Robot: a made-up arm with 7 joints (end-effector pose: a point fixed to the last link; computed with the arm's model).
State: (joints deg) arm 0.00 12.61 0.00 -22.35 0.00 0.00 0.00
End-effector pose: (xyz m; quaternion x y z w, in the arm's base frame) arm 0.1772 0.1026 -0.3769 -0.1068 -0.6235 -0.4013 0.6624
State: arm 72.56 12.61 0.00 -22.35 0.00 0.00 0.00
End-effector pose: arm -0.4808 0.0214 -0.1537 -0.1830 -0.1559 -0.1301 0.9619
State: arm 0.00 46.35 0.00 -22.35 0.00 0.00 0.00
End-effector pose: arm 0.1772 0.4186 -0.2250 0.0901 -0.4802 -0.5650 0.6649
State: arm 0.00 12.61 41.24 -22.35 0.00 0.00 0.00
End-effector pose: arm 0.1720 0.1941 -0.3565 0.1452 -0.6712 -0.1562 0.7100
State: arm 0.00 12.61 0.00 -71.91 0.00 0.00 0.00
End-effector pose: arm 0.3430 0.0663 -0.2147 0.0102 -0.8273 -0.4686 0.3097
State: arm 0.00 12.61 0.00 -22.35 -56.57 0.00 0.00
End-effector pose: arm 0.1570 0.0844 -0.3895 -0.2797 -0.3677 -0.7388 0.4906
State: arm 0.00 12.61 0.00 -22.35 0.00 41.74 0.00
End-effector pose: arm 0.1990 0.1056 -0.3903 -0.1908 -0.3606 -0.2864 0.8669
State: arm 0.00 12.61 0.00 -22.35 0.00 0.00 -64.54
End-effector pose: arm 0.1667 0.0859 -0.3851 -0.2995 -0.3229 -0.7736 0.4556
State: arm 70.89 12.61 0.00 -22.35 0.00 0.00 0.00
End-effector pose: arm -0.4710 0.0262 -0.1670 -0.1820 -0.1681 -0.1374 0.9590
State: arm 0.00 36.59 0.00 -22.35 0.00 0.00 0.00
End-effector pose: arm 0.1772 0.3372 -0.2878 0.0332 -0.5265 -0.5221 0.6701
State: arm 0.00 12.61 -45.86 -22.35 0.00 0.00 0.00
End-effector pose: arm 0.1099 0.0254 -0.3942 -0.3695 -0.4773 -0.6124 0.5105
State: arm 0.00 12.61 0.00 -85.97 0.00 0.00 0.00
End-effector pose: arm 0.3586 0.0517 -0.1495 0.0440 -0.8583 -0.4722 0.1960
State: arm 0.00 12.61 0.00 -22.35 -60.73 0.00 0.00
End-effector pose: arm 0.1550 0.0841 -0.3904 -0.2902 -0.3445 -0.7574 0.4726
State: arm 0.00 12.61 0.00 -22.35 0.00 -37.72 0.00
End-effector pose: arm 0.1541 0.1033 -0.3799 -0.0184 -0.7915 -0.4602 0.4018
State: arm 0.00 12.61 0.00 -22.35 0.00 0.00 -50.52
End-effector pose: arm 0.1705 0.0881 -0.3830 -0.2638 -0.4006 -0.7100 0.5156
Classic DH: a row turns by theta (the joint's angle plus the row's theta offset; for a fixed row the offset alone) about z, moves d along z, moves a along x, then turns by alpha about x. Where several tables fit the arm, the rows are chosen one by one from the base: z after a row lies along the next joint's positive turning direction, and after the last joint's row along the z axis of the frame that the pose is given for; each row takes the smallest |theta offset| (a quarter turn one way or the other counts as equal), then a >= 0, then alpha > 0; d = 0 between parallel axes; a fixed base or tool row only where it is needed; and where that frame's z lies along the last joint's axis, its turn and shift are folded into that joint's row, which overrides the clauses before.
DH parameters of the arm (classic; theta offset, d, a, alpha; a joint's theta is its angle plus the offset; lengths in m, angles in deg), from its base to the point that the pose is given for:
base (fixed): 0 0.1891 0.01 -70
joint 1: -90 0.02 0.0256 -90
joint 2: 70 0.04 0 90
joint 3: 90 -0.34 0.03 -90
joint 4: 0 -0.03 -0.04 90
joint 5: 0 -0.31 0.01 -90
joint 6: 0 -0.01 0 90
joint 7: 44.74 0.035 0.0142 -70.6
tool (fixed): -86.29 -0.0149 0 0

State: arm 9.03 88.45 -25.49 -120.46 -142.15 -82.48 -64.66
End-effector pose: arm 0.2978 0.2486 0.0396 0.3525 -0.6254 0.0330 0.6954
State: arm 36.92 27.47 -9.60 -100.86 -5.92 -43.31 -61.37
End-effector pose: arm 0.0917 0.1152 -0.2580 -0.1390 0.4473 0.8780 0.0986
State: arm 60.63 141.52 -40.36 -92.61 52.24 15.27 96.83
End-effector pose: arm 0.1746 0.4894 0.1360 0.2846 -0.3903 -0.2712 0.8325
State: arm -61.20 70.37 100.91 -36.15 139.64 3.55 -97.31
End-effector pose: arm 0.2026 0.5749 0.2960 -0.4568 0.7154 -0.3769 0.3708
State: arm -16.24 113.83 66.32 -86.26 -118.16 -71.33 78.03
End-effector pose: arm 0.0955 0.2300 0.6759 0.3543 -0.0315 -0.9089 0.2177
